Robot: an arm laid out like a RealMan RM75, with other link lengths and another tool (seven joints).
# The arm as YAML. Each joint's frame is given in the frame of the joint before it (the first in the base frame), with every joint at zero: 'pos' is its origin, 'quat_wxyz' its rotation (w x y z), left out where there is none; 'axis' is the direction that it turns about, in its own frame. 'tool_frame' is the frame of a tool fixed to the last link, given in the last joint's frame.
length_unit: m
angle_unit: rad
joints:
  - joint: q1
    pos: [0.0, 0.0, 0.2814]
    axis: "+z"
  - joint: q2
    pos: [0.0, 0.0, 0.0]
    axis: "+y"
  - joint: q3
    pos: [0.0, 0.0, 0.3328]
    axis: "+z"
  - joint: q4
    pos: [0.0, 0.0, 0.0]
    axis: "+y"
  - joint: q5
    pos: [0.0, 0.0, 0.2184]
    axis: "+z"
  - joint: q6
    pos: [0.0, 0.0, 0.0]
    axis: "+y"
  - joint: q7
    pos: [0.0, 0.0, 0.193]
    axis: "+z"
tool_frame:
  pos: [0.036, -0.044, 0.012]
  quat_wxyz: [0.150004, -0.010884, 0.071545, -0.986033]
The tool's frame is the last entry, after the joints.
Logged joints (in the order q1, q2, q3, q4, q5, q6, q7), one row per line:
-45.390, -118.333, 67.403, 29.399, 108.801, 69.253, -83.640
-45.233, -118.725, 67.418, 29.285, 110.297, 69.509, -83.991
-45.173, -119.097, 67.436, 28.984, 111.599, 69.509, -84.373
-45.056, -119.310, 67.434, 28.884, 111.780, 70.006, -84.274
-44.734, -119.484, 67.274, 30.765, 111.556, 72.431, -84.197
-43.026, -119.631, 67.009, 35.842, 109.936, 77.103, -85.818
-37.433, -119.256, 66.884, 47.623, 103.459, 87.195, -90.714
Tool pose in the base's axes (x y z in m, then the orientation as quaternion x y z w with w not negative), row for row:
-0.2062, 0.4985, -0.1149, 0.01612, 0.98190, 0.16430, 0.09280
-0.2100, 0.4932, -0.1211, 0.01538, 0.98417, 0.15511, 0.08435
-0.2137, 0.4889, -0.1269, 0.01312, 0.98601, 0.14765, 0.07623
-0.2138, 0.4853, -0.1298, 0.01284, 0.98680, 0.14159, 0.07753
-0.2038, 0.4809, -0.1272, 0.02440, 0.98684, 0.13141, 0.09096
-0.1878, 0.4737, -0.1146, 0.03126, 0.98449, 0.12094, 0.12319
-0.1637, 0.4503, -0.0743, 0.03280, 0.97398, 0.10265, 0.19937
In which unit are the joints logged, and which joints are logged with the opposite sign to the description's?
The joints are logged in degrees. Opposite sign: none.
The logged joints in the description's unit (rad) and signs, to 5 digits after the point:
-0.79220, -2.06530, 1.17640, 0.51311, 1.89894, 1.20869, -1.45979
-0.78946, -2.07214, 1.17667, 0.51112, 1.92505, 1.21316, -1.46592
-0.78842, -2.07863, 1.17698, 0.50587, 1.94777, 1.21316, -1.47259
-0.78638, -2.08235, 1.17695, 0.50412, 1.95093, 1.22184, -1.47086
-0.78076, -2.08539, 1.17415, 0.53695, 1.94702, 1.26416, -1.46951
-0.75095, -2.08795, 1.16953, 0.62556, 1.91875, 1.34570, -1.49781
-0.65333, -2.08141, 1.16735, 0.83118, 1.80570, 1.52184, -1.58326

